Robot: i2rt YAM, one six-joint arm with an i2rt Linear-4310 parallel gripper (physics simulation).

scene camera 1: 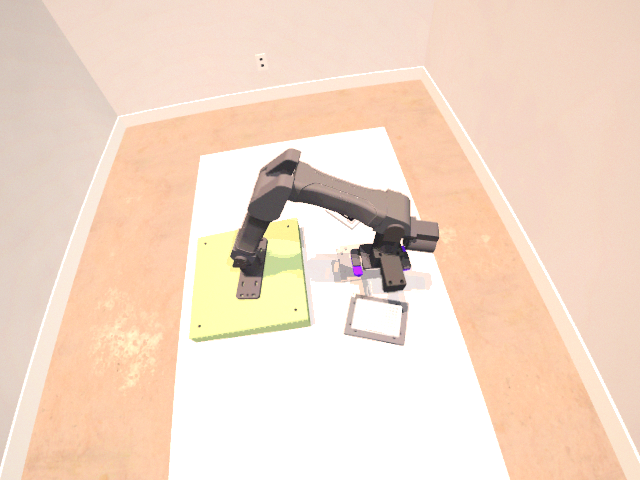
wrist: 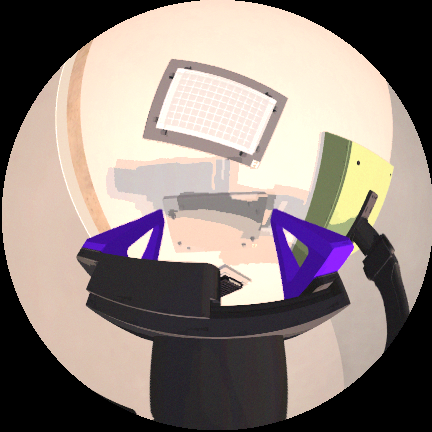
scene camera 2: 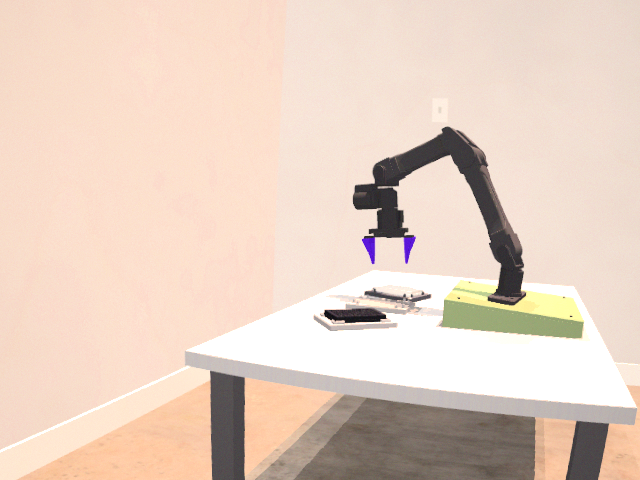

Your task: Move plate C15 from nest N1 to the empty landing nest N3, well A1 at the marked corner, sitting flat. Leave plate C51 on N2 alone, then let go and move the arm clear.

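Observation:
My gripper is open and empty, pointing down high above the middle nest. This pale nest holds no plate and is partly hidden by the gripper in scene camera 1. A white plate sits in the grey nest and looks flat. A black plate sits in another pale nest, mostly hidden by the arm in scene camera 1. Plate names, nest names and corner marks are not readable.
The arm stands on a yellow-green block beside the nests. All stand on the white table. The arm's shadow falls across the middle nest. Walls stand beyond the table.

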